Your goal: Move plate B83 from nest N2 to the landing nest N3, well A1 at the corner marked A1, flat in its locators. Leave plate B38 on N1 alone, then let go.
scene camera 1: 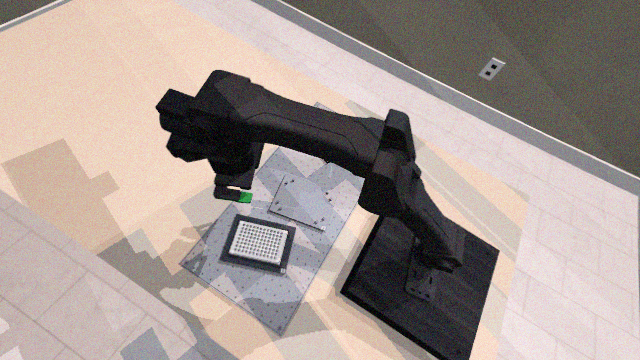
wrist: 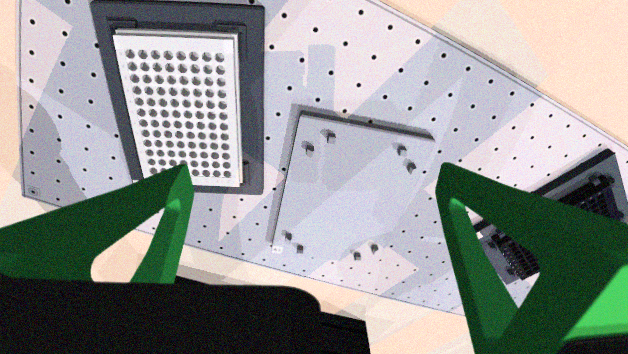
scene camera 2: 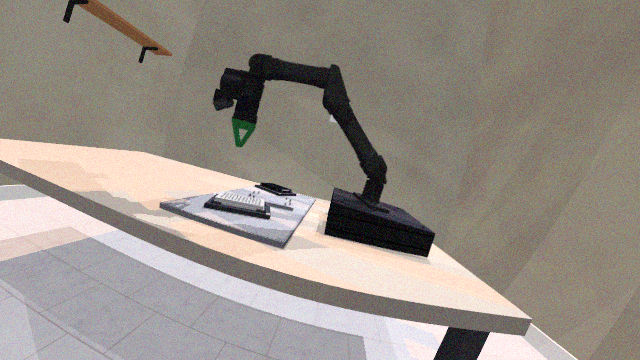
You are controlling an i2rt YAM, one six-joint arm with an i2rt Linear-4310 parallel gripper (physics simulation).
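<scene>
A white 96-well plate (scene camera 1: 258,242) (scene camera 2: 240,201) (wrist: 185,110) sits in a dark nest (scene camera 1: 289,248) (wrist: 252,100). Beside it is a light grey nest (scene camera 1: 300,200) (wrist: 350,185) with small locator pins and no plate; its corner label (scene camera 1: 323,228) (wrist: 277,249) shows at the lower left in the wrist view. A black plate (wrist: 597,200) sits in another dark nest (scene camera 2: 275,189), partly behind the right finger; the arm hides it in scene camera 1. The plate and nest numbers are not readable. My gripper (scene camera 2: 240,142) (wrist: 314,177) is open and empty, high above the nests.
All three nests stand on a perforated grey board (scene camera 1: 255,300) (scene camera 2: 280,240) (wrist: 45,150) on the wooden table (scene camera 1: 100,65) (scene camera 2: 400,290). The arm's black base block (scene camera 1: 465,290) (scene camera 2: 375,225) stands beside the board. A wall shelf (scene camera 2: 120,25) is at the upper left in scene camera 2.
</scene>
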